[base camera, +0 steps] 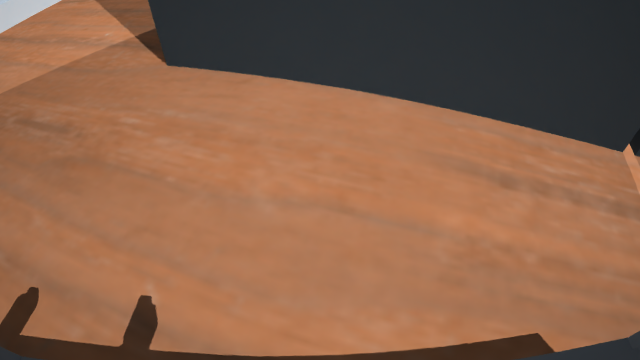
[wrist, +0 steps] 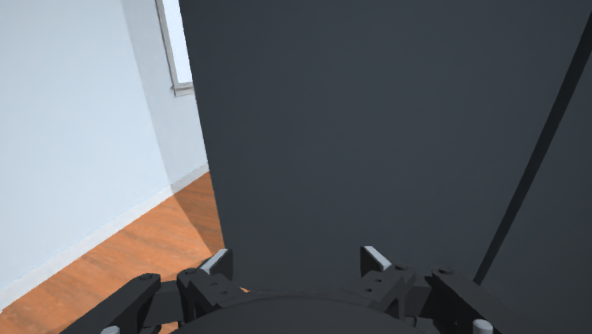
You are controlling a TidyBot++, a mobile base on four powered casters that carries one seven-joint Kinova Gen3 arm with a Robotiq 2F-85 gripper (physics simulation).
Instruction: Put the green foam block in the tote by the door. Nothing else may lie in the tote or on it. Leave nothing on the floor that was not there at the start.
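Frame: origin at the arm's base, x ahead, y left, z up, level; metres.
Where they show: gripper, fingertip midpoint: [wrist: 296, 262].
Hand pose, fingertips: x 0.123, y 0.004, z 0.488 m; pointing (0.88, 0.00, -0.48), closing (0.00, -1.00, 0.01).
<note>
After its pixels a point has its place.
My gripper [wrist: 296, 262] @(x 0.123, y 0.004, z 0.488 m) is open, with no object between its fingers, in front of a dark grey panel in the wrist view. The green foam block, the tote and the door do not show in either view.
The dark grey panel [base camera: 380, 40] @(x 0.624, y -0.103, z -0.293 m) [wrist: 350, 125] @(x 0.609, y -0.145, z 0.448 m) stands upright on the wooden floor [base camera: 300, 210] @(x 0.374, y 0.025, z -0.396 m) [wrist: 135, 270] @(x 0.862, y 0.875, z -0.396 m) close ahead, with a dark vertical gap [wrist: 537, 145] at its right. Left of it are a pale wall [wrist: 75, 125] @(x 1.199, y 1.198, z 0.318 m) and part of a window [wrist: 181, 45] @(x 2.038, y 0.893, z 0.732 m). Finger-like shadows lie at the lower left of the base view.
</note>
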